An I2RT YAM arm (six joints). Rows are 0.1 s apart.
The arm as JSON. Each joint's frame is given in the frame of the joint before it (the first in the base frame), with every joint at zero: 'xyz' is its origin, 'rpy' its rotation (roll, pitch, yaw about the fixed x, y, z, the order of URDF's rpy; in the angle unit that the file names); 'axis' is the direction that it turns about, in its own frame. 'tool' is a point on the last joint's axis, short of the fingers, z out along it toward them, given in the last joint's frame.
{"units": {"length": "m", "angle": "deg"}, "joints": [
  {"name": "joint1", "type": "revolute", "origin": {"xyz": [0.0, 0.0, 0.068], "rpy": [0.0, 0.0, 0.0]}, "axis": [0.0, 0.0, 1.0]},
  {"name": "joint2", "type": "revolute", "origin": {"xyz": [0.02, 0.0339, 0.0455], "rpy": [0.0, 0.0, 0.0]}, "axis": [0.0, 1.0, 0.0]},
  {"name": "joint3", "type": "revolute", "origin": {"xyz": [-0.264, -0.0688, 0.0], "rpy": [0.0, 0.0, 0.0]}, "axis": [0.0, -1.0, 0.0]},
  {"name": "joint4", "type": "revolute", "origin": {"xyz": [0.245, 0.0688, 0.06], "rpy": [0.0, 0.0, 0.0]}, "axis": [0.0, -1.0, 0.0]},
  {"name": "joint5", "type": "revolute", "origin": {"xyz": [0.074, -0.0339, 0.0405], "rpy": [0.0, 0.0, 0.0]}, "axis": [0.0, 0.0, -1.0]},
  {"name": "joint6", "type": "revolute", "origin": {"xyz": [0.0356, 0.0, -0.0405], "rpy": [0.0, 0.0, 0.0]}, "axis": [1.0, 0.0, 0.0]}
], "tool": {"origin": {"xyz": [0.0, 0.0, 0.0], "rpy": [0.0, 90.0, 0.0]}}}
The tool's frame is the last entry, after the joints.
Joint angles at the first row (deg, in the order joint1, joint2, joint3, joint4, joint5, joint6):
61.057 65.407 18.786 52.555 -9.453 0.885
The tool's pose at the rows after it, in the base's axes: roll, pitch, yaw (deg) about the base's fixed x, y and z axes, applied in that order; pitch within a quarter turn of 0, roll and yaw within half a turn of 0; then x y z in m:
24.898 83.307 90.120 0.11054 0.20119 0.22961
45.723 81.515 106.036 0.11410 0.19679 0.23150
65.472 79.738 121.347 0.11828 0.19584 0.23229
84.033 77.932 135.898 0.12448 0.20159 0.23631
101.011 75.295 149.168 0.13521 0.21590 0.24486
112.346 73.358 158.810 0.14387 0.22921 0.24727
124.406 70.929 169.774 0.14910 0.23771 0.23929
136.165 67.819 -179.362 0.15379 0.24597 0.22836
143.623 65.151 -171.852 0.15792 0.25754 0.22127
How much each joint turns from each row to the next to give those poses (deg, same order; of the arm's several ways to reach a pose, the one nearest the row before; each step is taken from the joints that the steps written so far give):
-0.545 -0.741 0.000 -0.587 4.918 2.426
-0.636 -1.226 0.021 -1.423 4.413 2.798
-0.393 -0.416 0.853 -2.929 4.066 2.951
-0.020 0.919 2.950 -5.026 3.783 2.776
-0.001 3.124 5.748 -6.712 3.213 3.147
-0.001 3.499 4.329 -4.391 1.135 1.814
0.000 2.971 2.033 -3.565 0.306 1.486
0.024 3.192 1.946 -4.045 -0.063 1.028
0.391 3.519 2.752 -3.277 -0.417 0.393

